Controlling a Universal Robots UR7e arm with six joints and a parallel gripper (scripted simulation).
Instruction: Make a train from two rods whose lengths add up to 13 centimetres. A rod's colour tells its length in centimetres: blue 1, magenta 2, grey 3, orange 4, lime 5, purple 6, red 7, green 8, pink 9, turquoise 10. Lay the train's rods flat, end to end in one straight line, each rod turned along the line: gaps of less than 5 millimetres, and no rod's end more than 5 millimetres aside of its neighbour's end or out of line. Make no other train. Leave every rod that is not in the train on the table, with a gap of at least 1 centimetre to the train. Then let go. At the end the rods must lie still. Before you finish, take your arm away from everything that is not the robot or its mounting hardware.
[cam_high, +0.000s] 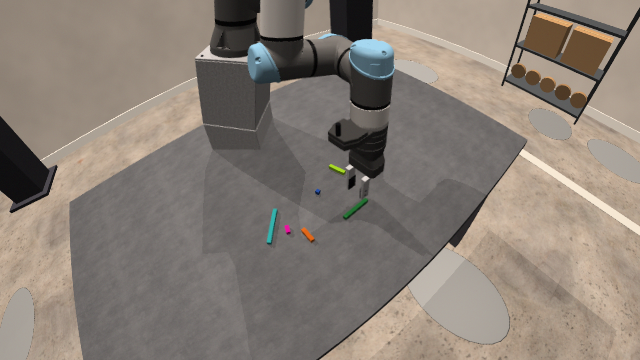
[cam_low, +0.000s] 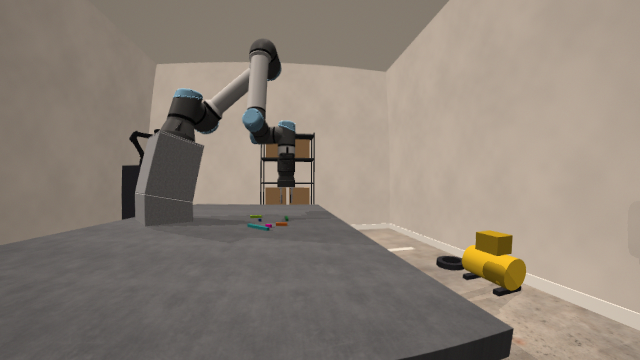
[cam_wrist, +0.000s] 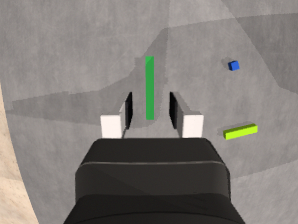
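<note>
My hand is 8 cm above the green rod. From my hand the other things lie so: lime rod (14 cm behind, 8 cm below, 3 cm to the left); small blue rod (10 cm behind, 8 cm below, 6 cm to the right); orange rod (14 cm to the right, 8 cm below, 1 cm ahead).
</note>
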